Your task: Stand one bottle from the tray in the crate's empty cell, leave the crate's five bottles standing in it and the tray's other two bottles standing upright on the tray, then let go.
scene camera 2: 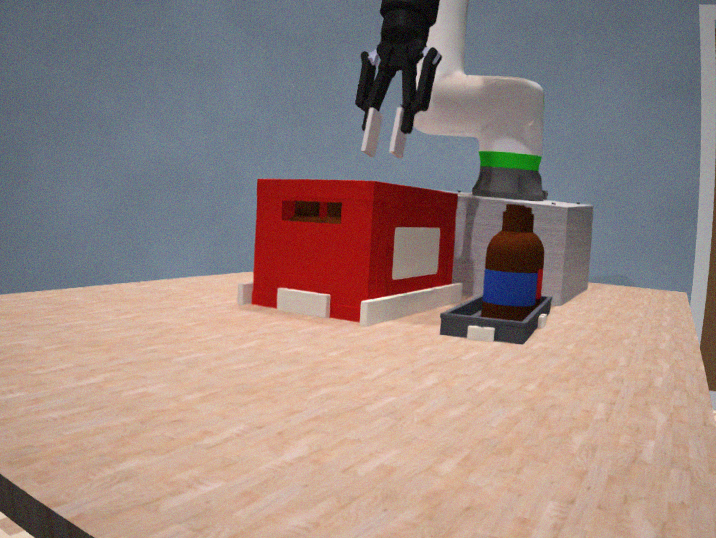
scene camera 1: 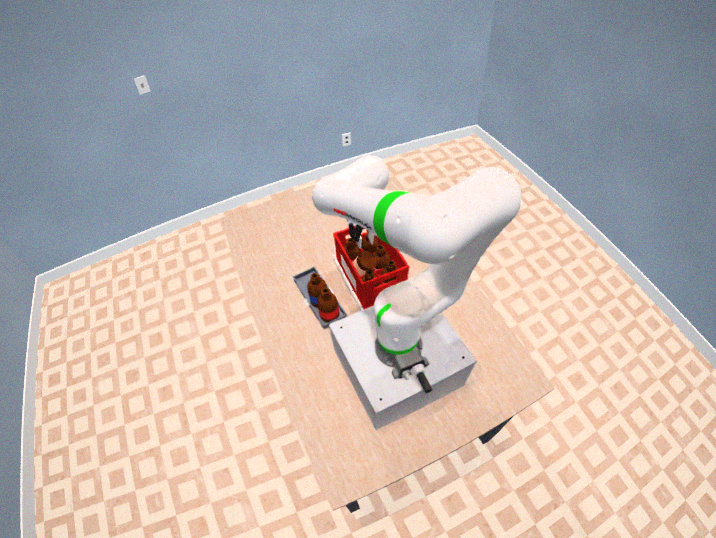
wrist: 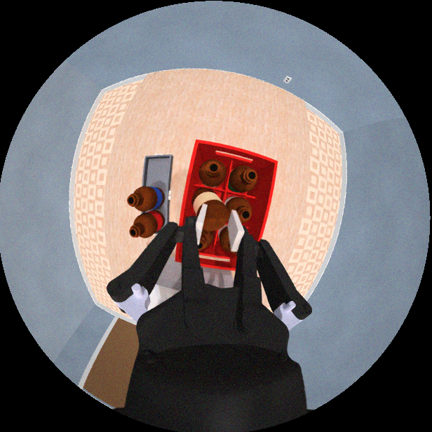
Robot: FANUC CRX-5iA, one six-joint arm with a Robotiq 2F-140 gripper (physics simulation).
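Pixels of known places: gripper, fingertip midpoint: (scene camera 2: 381, 154) (scene camera 1: 364, 243); arm's base, origin of the base link: (scene camera 2: 507, 198) (scene camera 1: 398, 346).
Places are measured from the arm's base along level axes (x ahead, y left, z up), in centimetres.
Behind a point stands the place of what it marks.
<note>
My gripper (scene camera 1: 365, 238) {x 41.3, y -4.9, z 3.9 cm} (scene camera 2: 382, 153) {x 41.3, y -4.9, z 3.9 cm} (wrist: 217, 215) is partly open and empty, with its fingertips above the red crate (scene camera 1: 365, 293) {x 27.9, y 0.3, z -7.2 cm} (scene camera 2: 312, 248) {x 55.4, y -5.8, z -9.8 cm} (wrist: 269, 200). A brown bottle with a cream label (scene camera 1: 366, 260) {x 39.1, y -4.6, z -3.3 cm} (wrist: 206, 200) lies tilted at the crate's middle left, below the fingers in the wrist view; its mouth does not show. Around it stand several brown bottles, such as the back left bottle (wrist: 213, 172), back right bottle (wrist: 245, 177) and middle right bottle (wrist: 240, 209). The fingers partly hide the front ones. A blue-label bottle (scene camera 1: 316, 284) {x 37.2, y 15.8, z -5.5 cm} (scene camera 2: 509, 286) {x 42.5, y 16.6, z -13.2 cm} (wrist: 145, 197) and a red-label bottle (scene camera 1: 328, 305) {x 28.0, y 14.4, z -7.3 cm} (wrist: 147, 223) stand upright on the tray (scene camera 1: 302, 280) {x 50.8, y 19.2, z -17.9 cm} (scene camera 2: 454, 325) {x 54.1, y 14.4, z -17.1 cm} (wrist: 157, 170).
White strips (scene camera 2: 303, 302) {x 56.6, y -5.9, z -16.8 cm} line the crate's base. The robot's grey pedestal (scene camera 1: 376, 384) {x -9.2, y 11.1, z 0.0 cm} (scene camera 2: 573, 248) {x 7.6, y 16.6, z -8.7 cm} stands close behind the crate and tray in scene camera 2. The crate's high walls and the upright bottle necks surround the tilted bottle.
</note>
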